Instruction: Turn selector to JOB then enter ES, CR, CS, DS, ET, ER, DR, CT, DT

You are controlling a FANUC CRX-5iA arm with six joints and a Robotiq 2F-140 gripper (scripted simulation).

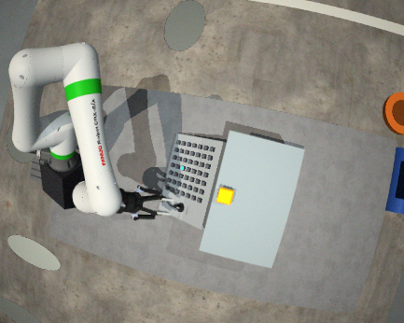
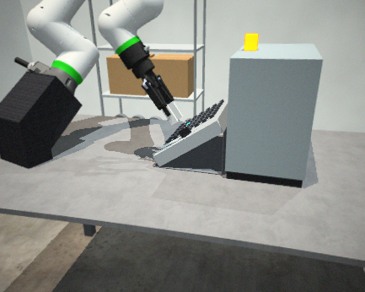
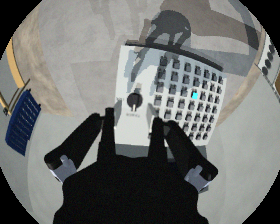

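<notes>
The black selector knob lies 5 cm ahead of my hand and 6 cm below it. The rest, counted from my hand: sloped keypad panel (8 cm ahead, 11 cm to the left, 11 cm below).
</notes>
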